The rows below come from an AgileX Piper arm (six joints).
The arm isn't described. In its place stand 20 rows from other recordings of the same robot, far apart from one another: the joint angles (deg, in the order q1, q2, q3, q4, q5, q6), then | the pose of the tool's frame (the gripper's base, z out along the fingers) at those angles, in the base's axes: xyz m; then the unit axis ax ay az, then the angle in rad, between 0 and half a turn.
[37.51 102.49 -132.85 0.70 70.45 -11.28] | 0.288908, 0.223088, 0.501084, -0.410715, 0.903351, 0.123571, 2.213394
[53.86 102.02 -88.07 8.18 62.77 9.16] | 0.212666, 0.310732, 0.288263, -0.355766, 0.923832, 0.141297, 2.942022
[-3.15 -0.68 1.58 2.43 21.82 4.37] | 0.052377, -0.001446, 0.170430, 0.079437, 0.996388, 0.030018, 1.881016
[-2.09 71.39 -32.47 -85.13 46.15 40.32] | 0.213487, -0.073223, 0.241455, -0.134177, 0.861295, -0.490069, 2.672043
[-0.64 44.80 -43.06 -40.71 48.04 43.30] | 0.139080, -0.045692, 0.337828, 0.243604, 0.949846, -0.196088, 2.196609
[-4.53 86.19 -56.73 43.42 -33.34 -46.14] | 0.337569, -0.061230, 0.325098, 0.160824, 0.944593, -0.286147, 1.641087
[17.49 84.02 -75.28 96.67 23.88 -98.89] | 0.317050, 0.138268, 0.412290, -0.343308, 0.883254, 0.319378, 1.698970
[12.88 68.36 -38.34 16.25 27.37 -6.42] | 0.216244, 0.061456, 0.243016, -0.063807, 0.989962, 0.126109, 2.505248
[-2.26 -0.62 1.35 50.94 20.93 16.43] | 0.052855, 0.023175, 0.185031, 0.395791, 0.776884, 0.489695, 2.116862
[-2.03 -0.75 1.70 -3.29 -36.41 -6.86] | 0.035026, 0.001860, 0.256498, -0.099962, 0.975373, -0.196611, 0.884424
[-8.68 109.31 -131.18 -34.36 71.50 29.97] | 0.389581, -0.108745, 0.459172, 0.343226, 0.907115, -0.243595, 2.282396
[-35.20 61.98 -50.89 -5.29 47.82 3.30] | 0.165336, -0.124241, 0.312429, 0.308194, 0.942263, -0.130984, 2.561660
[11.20 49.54 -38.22 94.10 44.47 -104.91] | 0.147367, 0.093999, 0.354536, -0.486705, 0.792524, 0.367455, 1.761365
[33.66 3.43 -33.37 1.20 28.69 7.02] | 0.002690, 0.002890, 0.349971, -0.210529, 0.903625, 0.373015, 1.605942
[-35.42 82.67 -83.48 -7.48 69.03 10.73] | 0.230271, -0.177340, 0.374737, 0.381210, 0.917286, -0.115178, 2.714580
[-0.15 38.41 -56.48 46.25 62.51 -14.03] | 0.085466, 0.058090, 0.412279, -0.095043, 0.920371, 0.379321, 2.234537
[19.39 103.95 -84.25 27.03 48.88 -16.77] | 0.363254, 0.160879, 0.271127, -0.194422, 0.956678, 0.216721, 2.703326
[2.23 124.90 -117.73 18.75 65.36 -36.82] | 0.478193, 0.045229, 0.265269, -0.295813, 0.950333, 0.096761, 2.676166
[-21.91 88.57 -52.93 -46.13 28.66 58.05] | 0.277519, -0.145532, 0.230663, 0.373274, 0.907398, -0.193121, 2.498693
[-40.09 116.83 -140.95 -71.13 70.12 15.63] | 0.262118, -0.326494, 0.489666, 0.395880, 0.646524, -0.652139, 2.724891
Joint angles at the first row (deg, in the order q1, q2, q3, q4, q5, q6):
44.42, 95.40, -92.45, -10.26, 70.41, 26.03
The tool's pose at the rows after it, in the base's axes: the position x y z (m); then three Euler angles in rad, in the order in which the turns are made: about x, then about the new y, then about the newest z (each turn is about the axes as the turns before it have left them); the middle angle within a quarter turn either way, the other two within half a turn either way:
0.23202, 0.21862, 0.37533, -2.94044, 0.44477, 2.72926
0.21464, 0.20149, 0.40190, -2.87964, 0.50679, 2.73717
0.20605, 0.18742, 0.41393, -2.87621, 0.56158, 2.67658
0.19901, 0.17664, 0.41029, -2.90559, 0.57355, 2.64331
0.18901, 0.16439, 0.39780, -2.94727, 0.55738, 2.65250
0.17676, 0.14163, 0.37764, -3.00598, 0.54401, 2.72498
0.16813, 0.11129, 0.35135, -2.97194, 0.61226, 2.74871
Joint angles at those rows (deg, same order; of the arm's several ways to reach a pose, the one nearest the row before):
46.35, 88.80, -90.17, -11.40, 70.93, 26.64
46.70, 83.62, -89.95, -12.07, 71.21, 28.25
46.70, 80.45, -89.06, -14.38, 71.35, 25.13
46.70, 77.92, -85.81, -15.94, 71.34, 22.99
46.70, 74.76, -80.42, -16.72, 71.35, 23.08
45.32, 69.74, -72.00, -17.72, 70.40, 25.59
40.44, 62.27, -59.98, -17.86, 60.77, 25.30

